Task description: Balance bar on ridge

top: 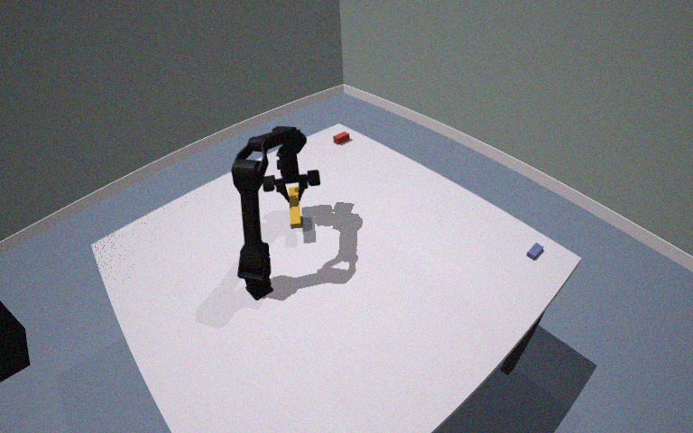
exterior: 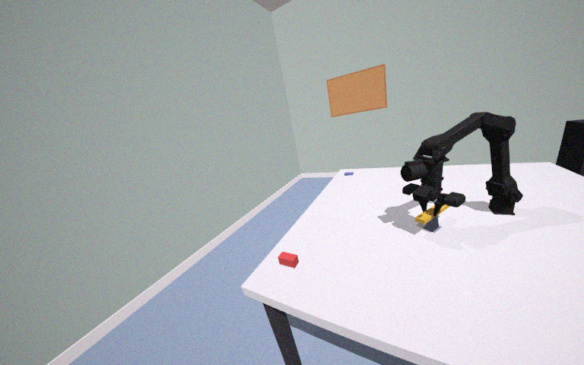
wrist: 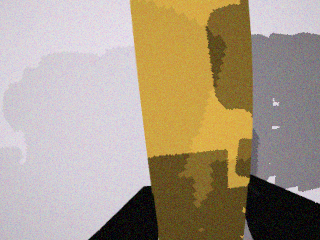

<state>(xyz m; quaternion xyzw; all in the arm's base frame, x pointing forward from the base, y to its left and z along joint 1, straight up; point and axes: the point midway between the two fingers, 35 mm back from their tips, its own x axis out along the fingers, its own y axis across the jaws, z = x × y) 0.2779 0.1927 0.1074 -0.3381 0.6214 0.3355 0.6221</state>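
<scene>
My gripper tip is 2 cm to the left of the yellow bar and 2 cm past it. Round my gripper tip: small red block (46 cm ahead, 31 cm to the left, 6 cm below); then small blue block (69 cm to the right, 46 cm ahead, 6 cm below).
</scene>
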